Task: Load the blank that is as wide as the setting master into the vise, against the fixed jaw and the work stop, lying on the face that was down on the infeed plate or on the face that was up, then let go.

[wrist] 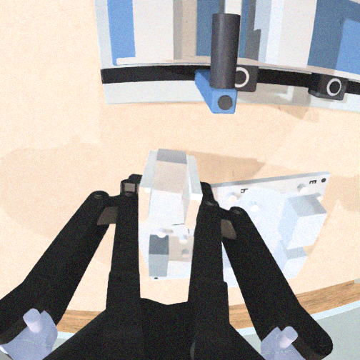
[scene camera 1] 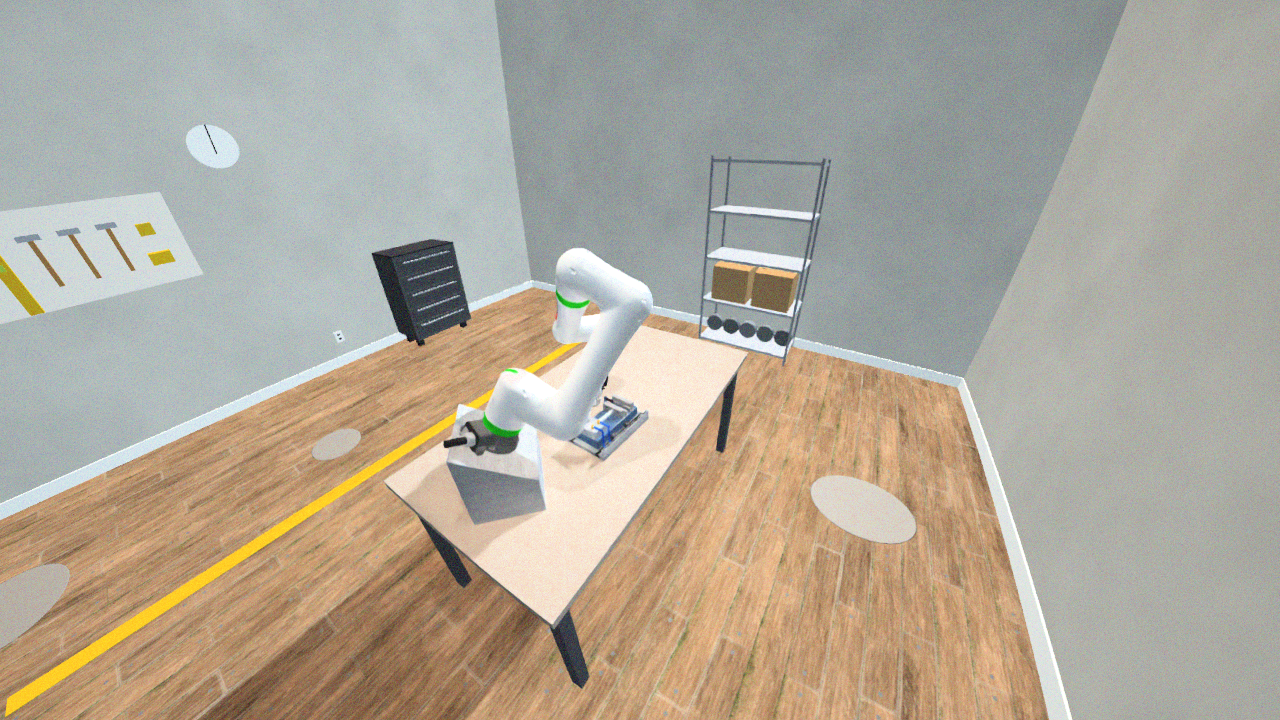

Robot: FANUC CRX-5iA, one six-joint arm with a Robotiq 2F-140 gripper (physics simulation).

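Pixels of known places: gripper, fingertip midpoint: (scene camera 1: 595, 401); arm's base at its link origin: (scene camera 1: 495, 437).
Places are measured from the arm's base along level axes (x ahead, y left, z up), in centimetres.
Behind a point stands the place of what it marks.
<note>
My gripper (wrist: 169, 166) is shut on a pale, light-grey blank (wrist: 171, 172), held between the two fingertips above the table; in the scene view, a small dark part of the gripper (scene camera 1: 605, 383) {x 52.4, y 5.1, z -20.0 cm} shows behind the arm. The white infeed plate (wrist: 272, 185) lies below and to the right, with letters and small pegs. A pale block (wrist: 304, 218) and a grey-sided block (wrist: 158, 255) stand on it. The vise (wrist: 145, 94) (scene camera 1: 608, 426) {x 35.0, y -17.5, z -11.0 cm}, blue and grey, is across the top of the wrist view, apart from the held blank. Which block is the setting master I cannot tell.
A black cylinder (wrist: 225, 50) on a blue block sticks out from the vise's near side. Two black blocks with white rings (wrist: 242, 77) (wrist: 333, 87) sit along it. The robot's pale pedestal (scene camera 1: 497, 488) {x -9.5, y -11.3, z -7.2 cm} stands on the table (scene camera 1: 572, 537) {x -1.9, y -32.8, z -21.9 cm}. A shelf rack (scene camera 1: 769, 162) stands beyond.
</note>
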